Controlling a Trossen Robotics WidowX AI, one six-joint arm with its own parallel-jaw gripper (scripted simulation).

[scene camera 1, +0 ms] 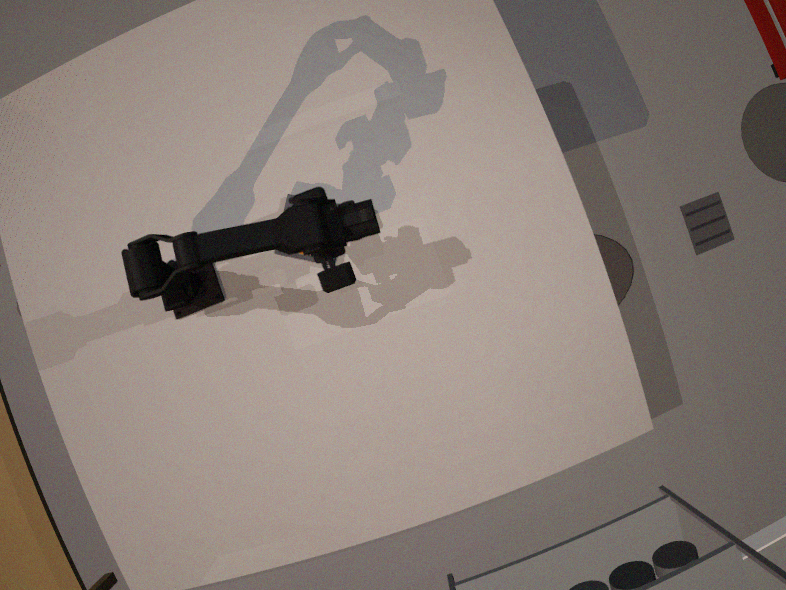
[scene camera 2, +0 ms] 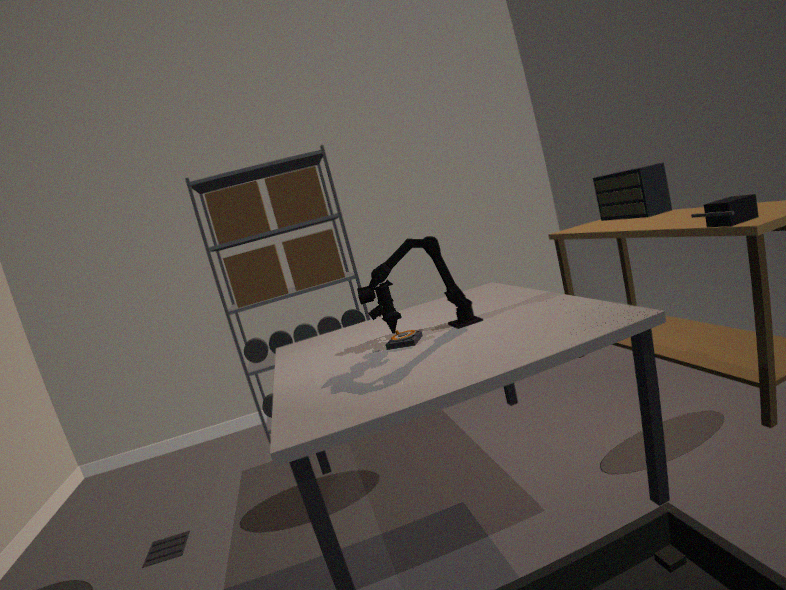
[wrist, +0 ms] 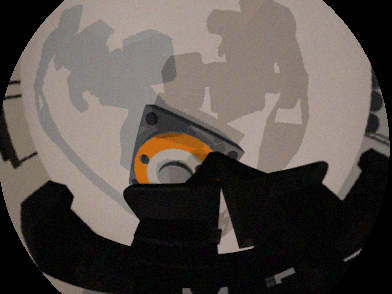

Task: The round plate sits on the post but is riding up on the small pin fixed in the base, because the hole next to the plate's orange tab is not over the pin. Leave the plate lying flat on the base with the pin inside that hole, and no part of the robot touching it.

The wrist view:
gripper: 213,156
round plate: 173,146
grey square base: 155,119
